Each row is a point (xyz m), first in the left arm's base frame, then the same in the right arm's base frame.
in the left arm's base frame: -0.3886 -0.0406 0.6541
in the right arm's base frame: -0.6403 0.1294 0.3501
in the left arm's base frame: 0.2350 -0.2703 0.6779
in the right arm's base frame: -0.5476 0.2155 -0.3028
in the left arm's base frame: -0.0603 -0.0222 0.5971
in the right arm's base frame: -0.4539 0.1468 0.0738
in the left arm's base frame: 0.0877 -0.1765 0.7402
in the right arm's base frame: -0.5795 0.1172 -0.1488
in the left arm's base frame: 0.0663 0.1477 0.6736
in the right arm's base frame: -0.3218 -0.0226 0.0063
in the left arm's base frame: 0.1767 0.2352 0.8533
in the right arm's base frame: -0.3126 -0.2244 -0.1003
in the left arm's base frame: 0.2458 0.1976 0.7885
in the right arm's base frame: -0.2733 -0.1537 -0.1622
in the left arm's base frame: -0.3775 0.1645 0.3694
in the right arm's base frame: -0.3311 0.2335 0.4796
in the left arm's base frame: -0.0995 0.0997 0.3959
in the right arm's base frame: -0.2720 0.2367 0.1991
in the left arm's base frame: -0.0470 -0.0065 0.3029
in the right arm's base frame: -0.2727 0.3719 0.1327
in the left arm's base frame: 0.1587 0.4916 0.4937
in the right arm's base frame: 0.0623 -0.0895 0.0912
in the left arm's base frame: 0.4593 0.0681 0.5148
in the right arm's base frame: -0.1201 0.1315 -0.3424
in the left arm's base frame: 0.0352 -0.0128 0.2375
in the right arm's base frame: -0.2052 0.4237 0.0708
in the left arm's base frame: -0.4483 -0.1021 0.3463
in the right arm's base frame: -0.5376 0.4153 0.4490
